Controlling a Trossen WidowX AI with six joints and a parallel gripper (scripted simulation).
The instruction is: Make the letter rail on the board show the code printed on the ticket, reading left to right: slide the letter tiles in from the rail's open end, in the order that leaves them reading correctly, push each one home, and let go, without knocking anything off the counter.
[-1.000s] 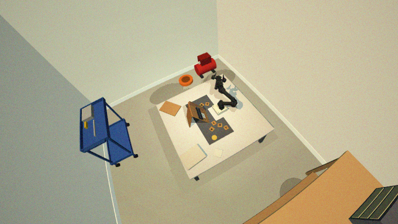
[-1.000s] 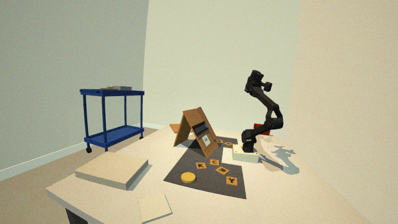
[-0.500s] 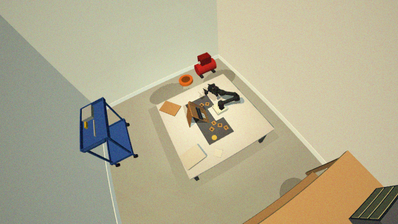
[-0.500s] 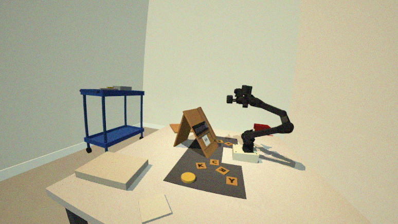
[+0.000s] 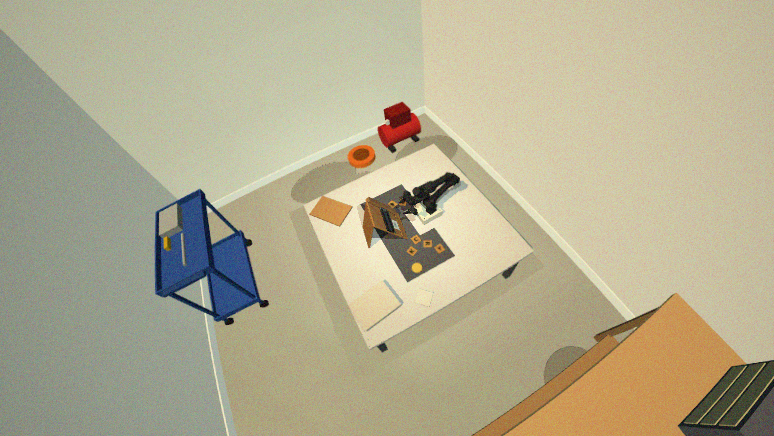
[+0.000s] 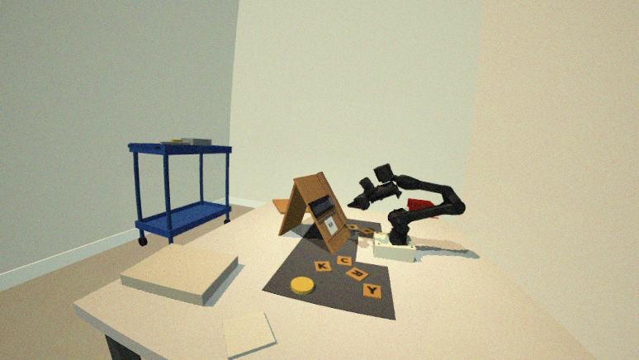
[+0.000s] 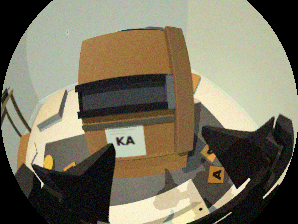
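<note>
The white ticket lies 8 cm ahead of my gripper tip, 2 cm to the left of it and 10 cm below it. The rest, counted from my gripper tip: pale pad: 24 cm ahead, 55 cm to the left, 19 cm below; yellow disc: 15 cm ahead, 36 cm to the left, 18 cm below; dark mat: 2 cm behind, 4 cm to the left, 19 cm below.
</note>
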